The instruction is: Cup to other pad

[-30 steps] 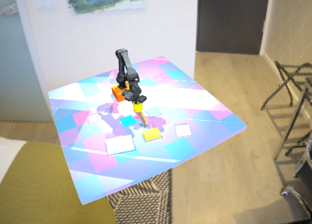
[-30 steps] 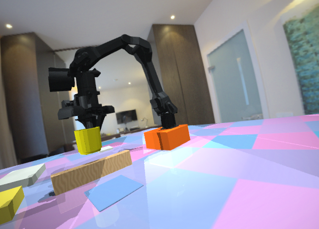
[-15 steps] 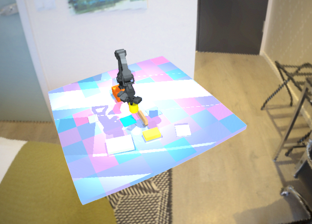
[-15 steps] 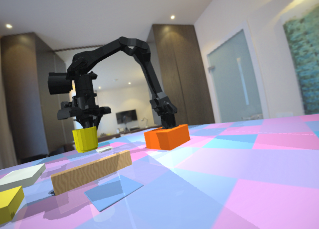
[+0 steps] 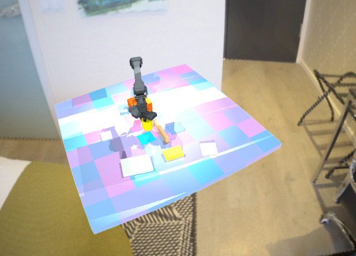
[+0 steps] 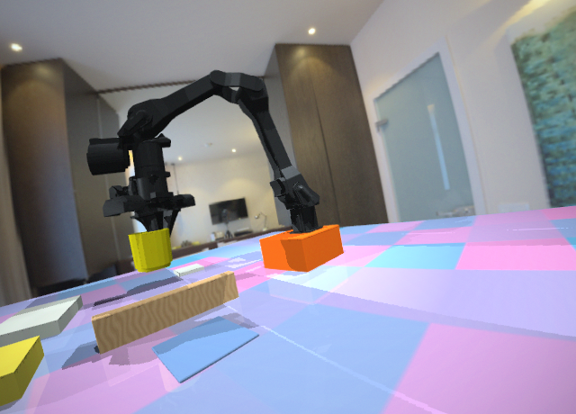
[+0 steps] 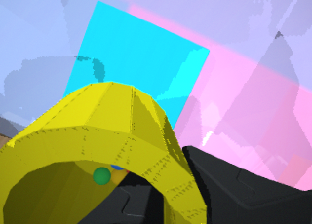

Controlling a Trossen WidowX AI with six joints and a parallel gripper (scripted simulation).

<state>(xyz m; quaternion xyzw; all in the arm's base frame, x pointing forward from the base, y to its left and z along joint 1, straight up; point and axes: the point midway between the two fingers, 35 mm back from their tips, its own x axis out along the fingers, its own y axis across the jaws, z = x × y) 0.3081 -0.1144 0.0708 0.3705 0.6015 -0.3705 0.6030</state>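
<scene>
Right now my gripper tip is 2 cm short of the cyan pad, 1 cm to the left of it and 12 cm above it. Also, from my gripper tip: wooden bar 3 cm ahead, 10 cm to the left, 10 cm below; green marble 2 cm ahead, 3 cm to the left, 2 cm below; yellow cup 2 cm ahead, 1 cm to the left.
</scene>
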